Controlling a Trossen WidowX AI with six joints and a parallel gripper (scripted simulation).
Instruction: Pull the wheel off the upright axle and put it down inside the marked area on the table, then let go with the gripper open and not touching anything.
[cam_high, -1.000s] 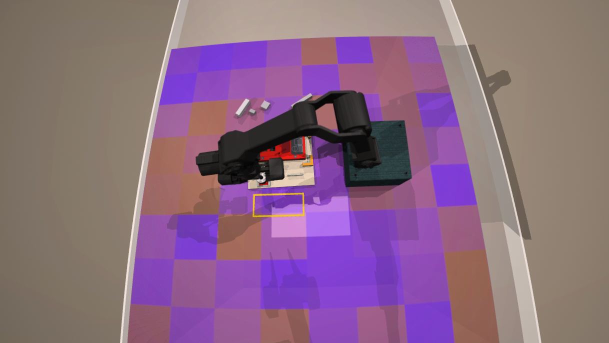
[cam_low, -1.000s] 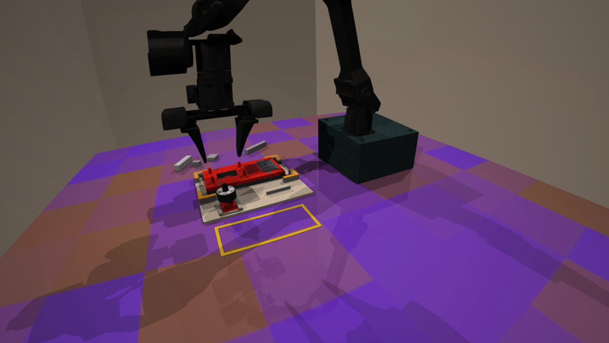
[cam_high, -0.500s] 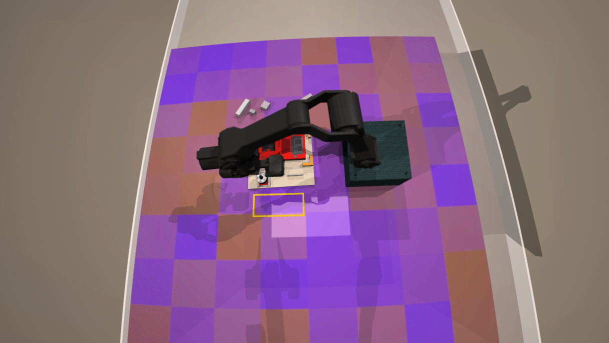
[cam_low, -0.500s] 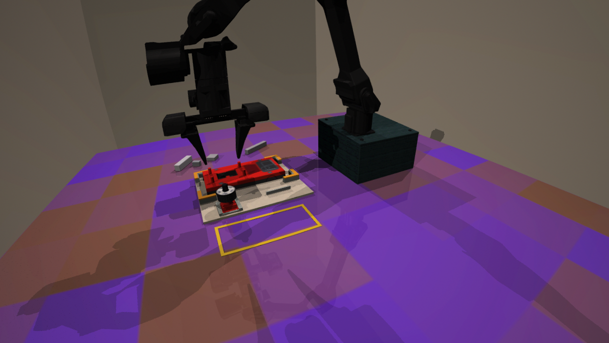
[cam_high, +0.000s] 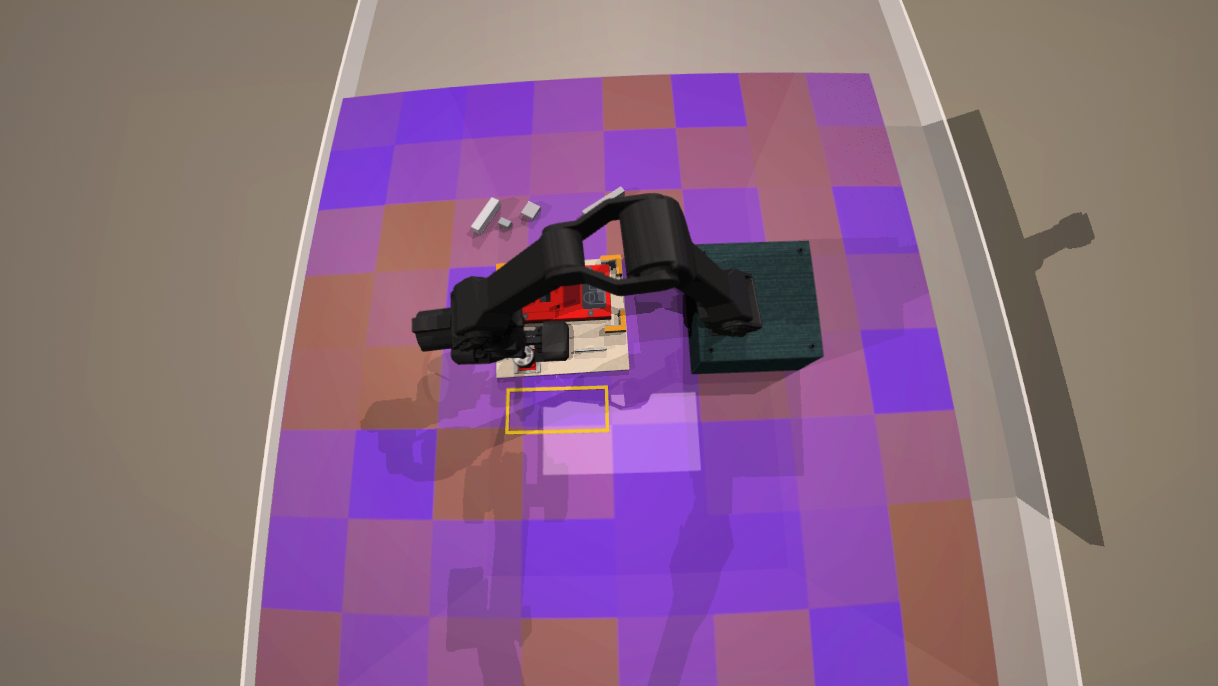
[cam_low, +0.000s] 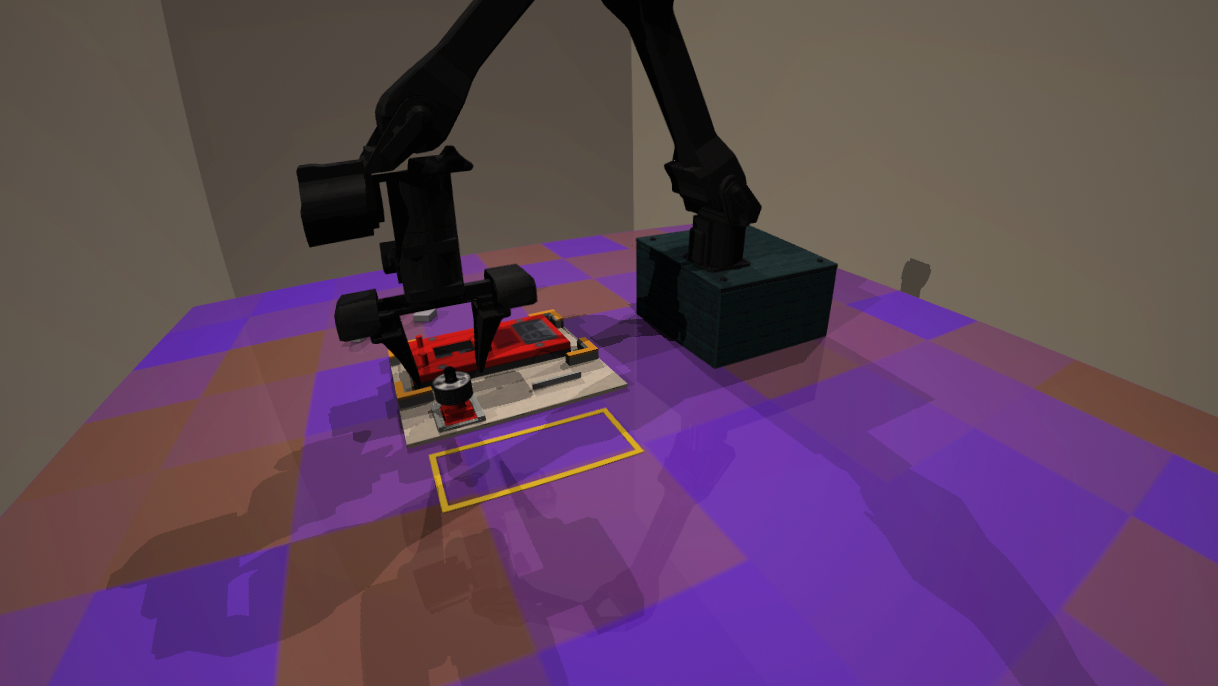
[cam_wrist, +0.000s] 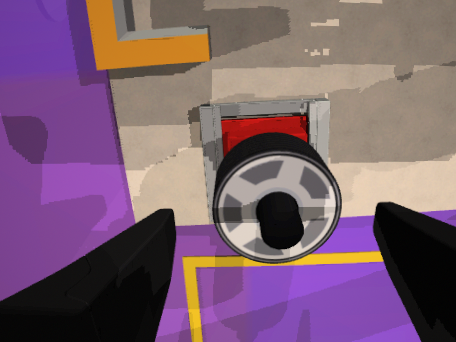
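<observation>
The wheel is 10 mm below my gripper tip. Also, from my gripper tip: upright axle: 20 mm below.
</observation>
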